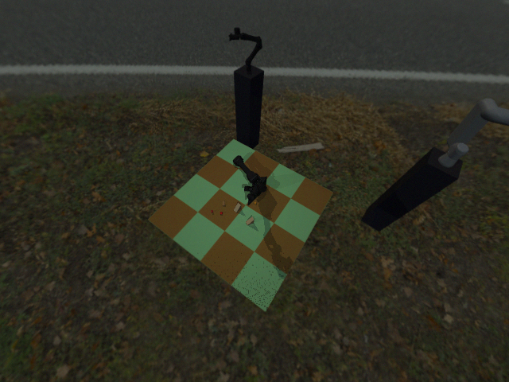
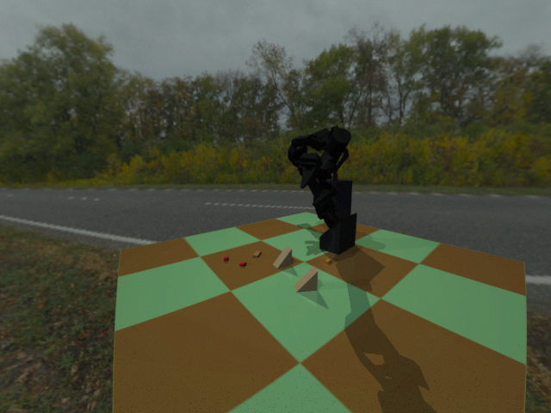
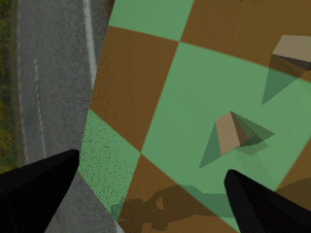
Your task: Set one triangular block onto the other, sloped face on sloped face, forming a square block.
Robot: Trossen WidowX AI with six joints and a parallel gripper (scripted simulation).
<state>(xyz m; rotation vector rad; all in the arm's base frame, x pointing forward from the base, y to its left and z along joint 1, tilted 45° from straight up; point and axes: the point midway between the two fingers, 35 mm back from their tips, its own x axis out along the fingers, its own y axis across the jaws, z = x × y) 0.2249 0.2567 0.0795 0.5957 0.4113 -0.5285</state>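
My gripper tip is 270 mm above the wooden block, 40 mm to the right of it and 20 mm short of it. The rest, counted from my gripper tip: small orange piece (280 mm below, 160 mm behind, 60 mm to the right); small brown piece (290 mm to the right, 280 mm below, 40 mm ahead).
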